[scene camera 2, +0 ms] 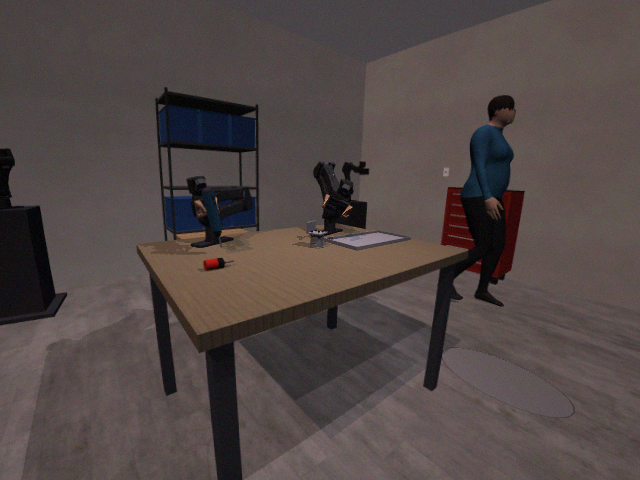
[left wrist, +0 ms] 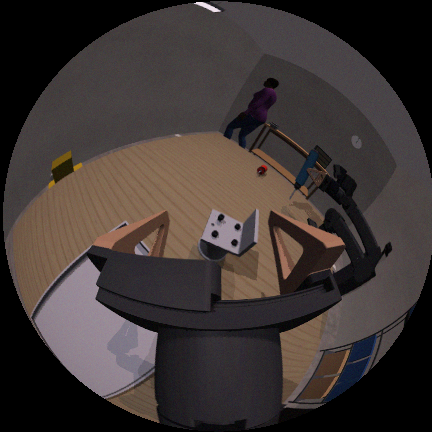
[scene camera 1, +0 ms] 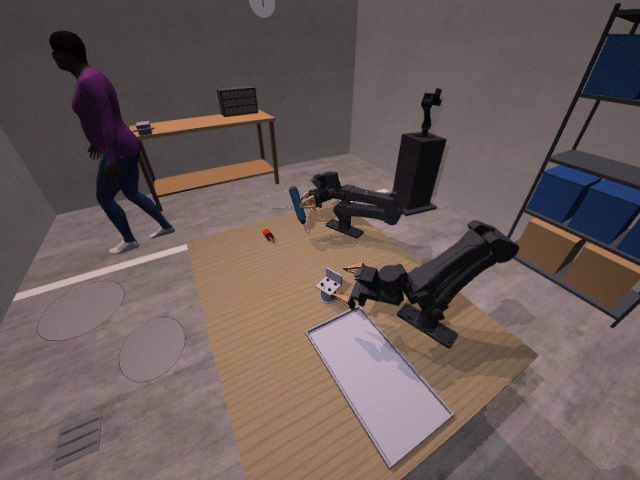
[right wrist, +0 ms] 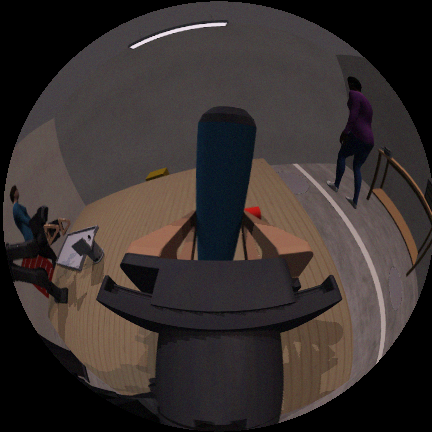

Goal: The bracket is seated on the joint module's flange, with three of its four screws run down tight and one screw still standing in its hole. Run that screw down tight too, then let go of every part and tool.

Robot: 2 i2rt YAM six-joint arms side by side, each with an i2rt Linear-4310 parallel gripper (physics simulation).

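Places are measured from the left arm's base along level axes (x up, y right, z ahead), in metres.
Pixels of known places: left gripper, fingertip midpoint: [scene camera 2: 332, 211] [left wrist: 218, 215] [scene camera 1: 337, 281] [right wrist: 64, 223]; right gripper, fingertip midpoint: [scene camera 2: 212, 212] [left wrist: 306, 168] [scene camera 1: 297, 205] [right wrist: 218, 215]; left arm's base, origin of the base link: [scene camera 2: 329, 232] [scene camera 1: 426, 325] [right wrist: 60, 295]; right arm's base, origin of the base link: [scene camera 2: 213, 242] [scene camera 1: 344, 229].
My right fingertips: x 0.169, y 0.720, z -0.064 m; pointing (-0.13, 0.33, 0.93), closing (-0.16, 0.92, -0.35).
Ahead of a thing's pixels: the offset from my right fingertips to its top centre.
The bracket [scene camera 1: 324, 285] [left wrist: 227, 231] sits on the joint module @(dx -0.105, dy -0.387, dz +0.205 m) [scene camera 1: 327, 298] [scene camera 2: 316, 242] [left wrist: 211, 252]. Several black screw heads show in its plate in the left wrist view; I cannot tell which one stands higher. My left gripper [scene camera 1: 339, 282] [scene camera 2: 337, 203] [left wrist: 218, 215] is open and empty; its fingers point toward the bracket and stand apart from it, above the table. My right gripper [scene camera 1: 303, 203] [right wrist: 218, 215] is shut on the blue screwdriver @(dx +0.091, dy -0.008, dz -0.002 m) [scene camera 1: 296, 202] [scene camera 2: 210, 211] [left wrist: 306, 167] [right wrist: 226, 175], held steeply, shaft down, at the far end of the table.
A red screwdriver @(dx -0.134, dy +0.076, dz +0.132 m) [scene camera 1: 267, 234] [scene camera 2: 211, 264] [left wrist: 262, 169] [right wrist: 253, 213] lies on the table near the blue one. A pale tray @(dx -0.153, dy -0.674, dz +0.330 m) [scene camera 1: 382, 403] [scene camera 2: 372, 239] [left wrist: 75, 310] lies close to the joint module. Two people stand beyond the table.
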